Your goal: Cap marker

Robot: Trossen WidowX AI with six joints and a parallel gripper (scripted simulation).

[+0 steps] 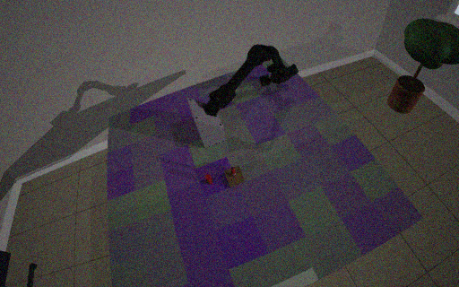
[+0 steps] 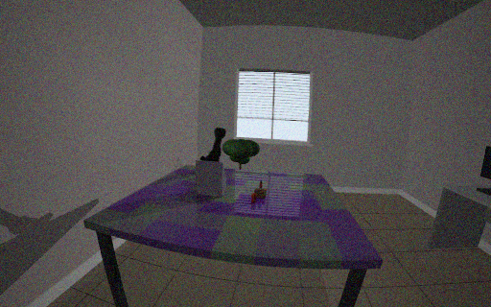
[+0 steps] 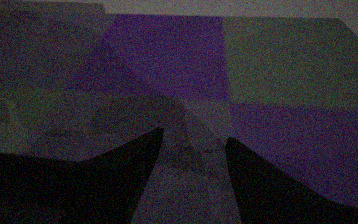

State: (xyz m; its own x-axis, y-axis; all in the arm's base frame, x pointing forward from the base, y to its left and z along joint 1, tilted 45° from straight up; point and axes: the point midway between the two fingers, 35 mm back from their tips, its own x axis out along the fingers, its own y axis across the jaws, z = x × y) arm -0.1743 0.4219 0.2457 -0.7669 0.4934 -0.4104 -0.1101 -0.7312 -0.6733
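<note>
The red cap is 610 mm to the right of my gripper tip, 500 mm ahead of it and 20 mm above it. From my gripper tip the other things lie so: block 540 mm ahead, 500 mm to the right, 10 mm above.
</note>
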